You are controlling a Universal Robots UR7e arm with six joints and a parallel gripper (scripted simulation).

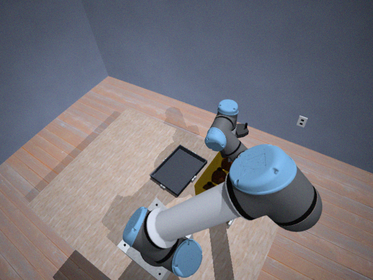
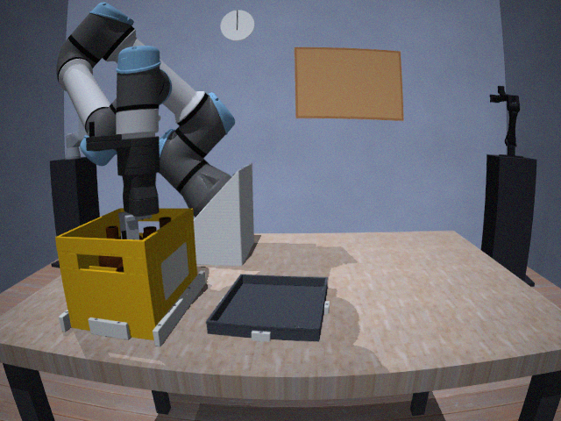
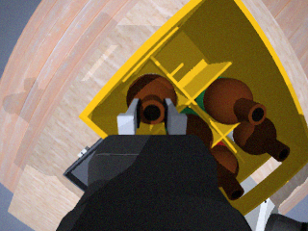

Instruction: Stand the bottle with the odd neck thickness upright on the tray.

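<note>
Right now the bottle is 70 mm below my hand. From my hand the other things lie so: dark tray (220 mm to the left, 150 mm below, 140 mm behind); yellow crate (80 mm below, 80 mm behind, 50 mm to the right).
</note>
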